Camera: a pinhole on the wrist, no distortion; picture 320 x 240 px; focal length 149.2 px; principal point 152.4 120.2 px. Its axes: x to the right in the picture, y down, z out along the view. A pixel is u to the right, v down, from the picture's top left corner.
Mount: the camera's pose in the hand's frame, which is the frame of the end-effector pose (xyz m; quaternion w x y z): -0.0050 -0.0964 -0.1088 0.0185 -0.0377 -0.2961 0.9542
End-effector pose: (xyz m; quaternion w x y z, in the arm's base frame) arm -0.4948 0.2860 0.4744 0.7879 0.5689 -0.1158 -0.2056
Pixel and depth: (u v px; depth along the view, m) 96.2 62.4 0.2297
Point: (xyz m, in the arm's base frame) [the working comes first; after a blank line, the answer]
In the camera's frame: -0.0865 -0.0890 0.2297

-0.5253 0.0997 0.3666
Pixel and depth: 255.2 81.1 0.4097
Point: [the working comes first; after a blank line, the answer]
In the camera's frame: 0.2823 -0.1074 0.4097

-0.9340 0.1412 0.3692
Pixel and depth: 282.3 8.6 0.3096
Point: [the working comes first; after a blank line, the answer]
In the camera's frame: 0.2696 -0.2316 0.3096

-0.8789 0.1827 0.5136
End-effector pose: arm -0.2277 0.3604 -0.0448 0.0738 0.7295 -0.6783 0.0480
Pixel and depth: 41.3 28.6 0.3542
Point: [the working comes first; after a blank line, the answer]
In the camera's frame: -0.2638 -0.2175 0.3542

-0.0883 0.0867 -0.3276
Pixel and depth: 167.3 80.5 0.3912
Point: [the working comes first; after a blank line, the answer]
In the camera's frame: 0.0391 -0.1041 0.3912

-0.0133 0.4034 -0.3324
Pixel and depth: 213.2 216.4 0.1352
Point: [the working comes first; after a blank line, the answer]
In the camera's frame: 0.0551 0.0872 0.1352

0.0089 0.4567 -0.0177
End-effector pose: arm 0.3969 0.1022 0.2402 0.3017 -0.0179 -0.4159 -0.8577
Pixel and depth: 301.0 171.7 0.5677
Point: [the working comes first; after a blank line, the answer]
In the camera's frame: 0.5654 0.1960 0.5677

0.5649 0.8240 -0.1784
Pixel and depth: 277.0 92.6 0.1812
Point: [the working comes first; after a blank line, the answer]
In the camera's frame: 0.1513 -0.0335 0.1812

0.4388 0.3005 0.1108
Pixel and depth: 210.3 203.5 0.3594
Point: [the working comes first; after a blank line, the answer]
In the camera's frame: 0.1395 0.2007 0.3594

0.2839 0.4528 -0.0880
